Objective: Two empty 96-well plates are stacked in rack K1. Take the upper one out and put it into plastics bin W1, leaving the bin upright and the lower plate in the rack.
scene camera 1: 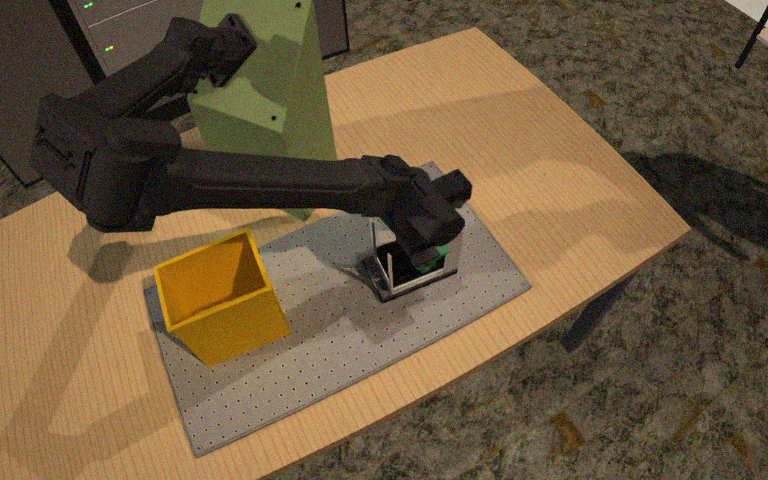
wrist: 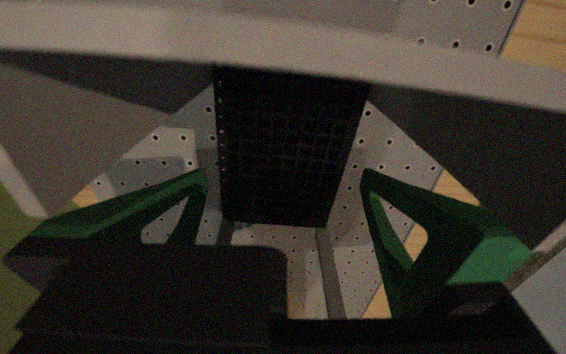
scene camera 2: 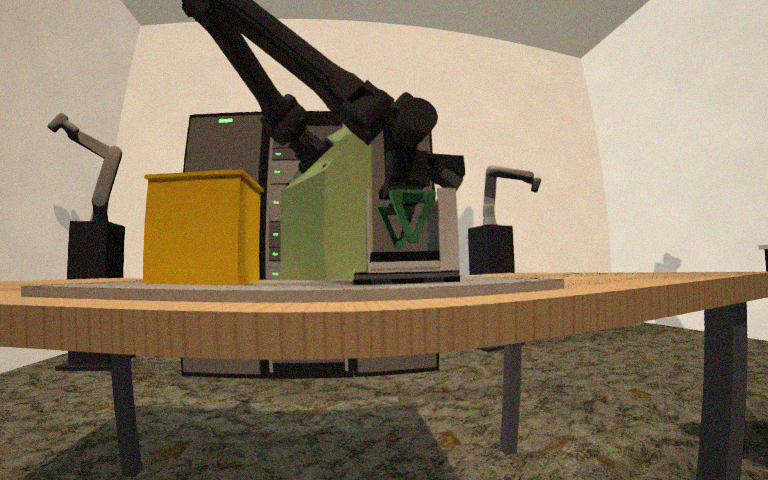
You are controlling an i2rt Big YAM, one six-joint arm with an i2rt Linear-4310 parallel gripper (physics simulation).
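Pixels of known places: gripper, between the fingertips: (scene camera 1: 411, 251) (wrist: 283, 177) (scene camera 2: 405, 245); arm's base, origin of its link: (scene camera 1: 227, 50) (scene camera 2: 316, 156).
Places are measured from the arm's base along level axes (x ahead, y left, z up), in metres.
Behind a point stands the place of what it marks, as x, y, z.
Note:
Rack K1 (scene camera 1: 453, 251) {0.469, 0.139, -0.256} (scene camera 2: 448, 226) {0.469, 0.139, -0.261} (wrist: 300, 45) stands upright, with a dark base and light grey uprights and bars. A black plate (scene camera 1: 403, 272) {0.427, 0.058, -0.297} (scene camera 2: 404, 255) {0.445, 0.077, -0.303} (wrist: 280, 150) {0.407, 0.102, -0.304} lies low inside it; the seam between the two stacked plates cannot be made out. My gripper (scene camera 2: 400, 244) {0.408, 0.093, -0.285} (wrist: 283, 177) {0.408, 0.093, -0.285} points down into the rack, its green fingers wide open and empty. In the wrist view the fingertips are on either side of the plate; in scene camera 2 they are slightly above it. In scene camera 1 my wrist hides much of the fingers. Yellow bin W1 (scene camera 1: 237, 322) {0.357, -0.239, -0.229} (scene camera 2: 192, 226) {0.355, -0.245, -0.253} stands upright, its inside showing no plate.
The rack and bin stand on a grey perforated board (scene camera 1: 305, 367) {0.446, -0.185, -0.344} (scene camera 2: 283, 292) {0.528, -0.100, -0.346} on the wooden table (scene camera 1: 430, 90) {0.020, 0.493, -0.357} (scene camera 2: 317, 331) {0.612, -0.074, -0.374}. A tall green block (scene camera 1: 305, 107) {0.142, 0.067, -0.093} (scene camera 2: 305, 232) {0.088, -0.036, -0.230} stands behind them, near my arm. A dark cabinet (scene camera 2: 226, 147) and two background arms (scene camera 2: 106, 175) (scene camera 2: 490, 195) are farther back.

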